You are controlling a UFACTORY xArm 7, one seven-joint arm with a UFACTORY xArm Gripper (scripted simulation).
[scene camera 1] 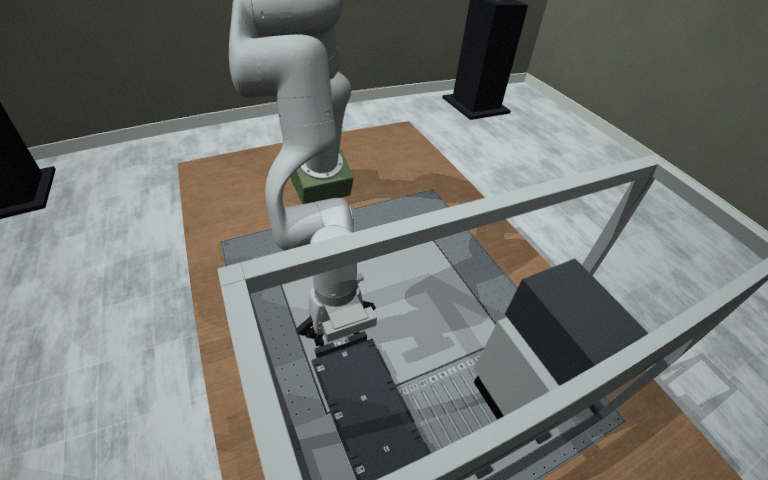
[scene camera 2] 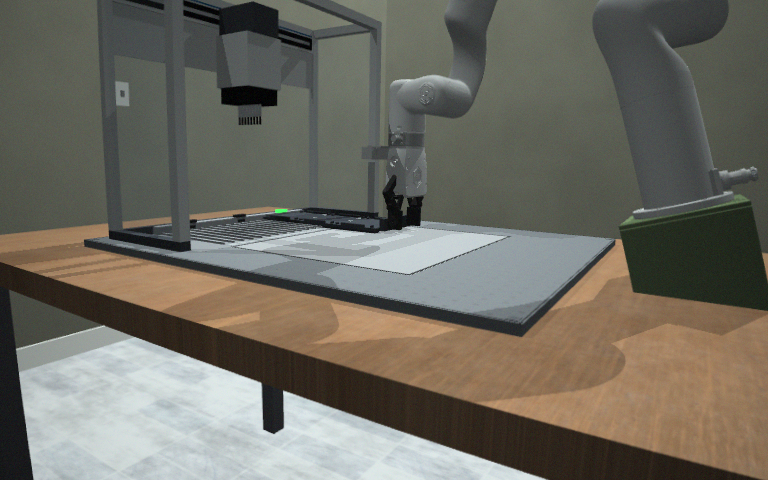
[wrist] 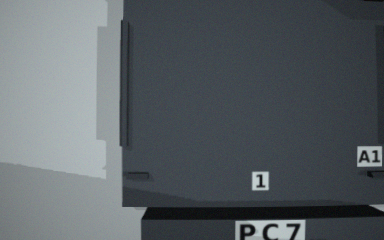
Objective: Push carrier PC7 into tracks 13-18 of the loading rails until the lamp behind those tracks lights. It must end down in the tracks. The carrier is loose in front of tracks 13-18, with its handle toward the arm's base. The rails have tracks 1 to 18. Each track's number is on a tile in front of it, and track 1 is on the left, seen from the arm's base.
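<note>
Scene camera 1 shows the gripper. Visible in the pictures: a carrier PC7, as well as the gripper.
</note>
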